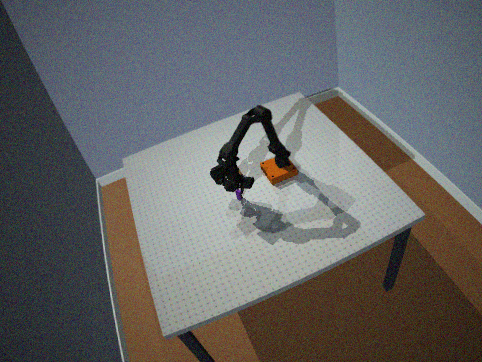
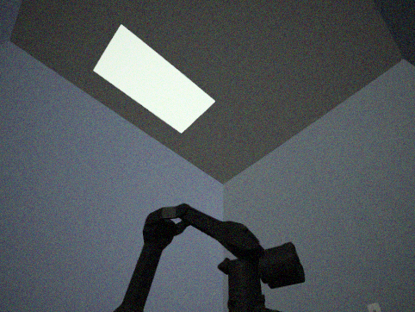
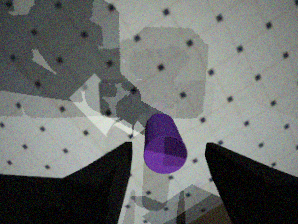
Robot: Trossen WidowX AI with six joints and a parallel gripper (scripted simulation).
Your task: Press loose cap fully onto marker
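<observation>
The purple cap lies 20 mm below my gripper tip. From my gripper tip the other things lie so: holder block (150 mm to the right, 20 mm below, 20 mm behind).
</observation>
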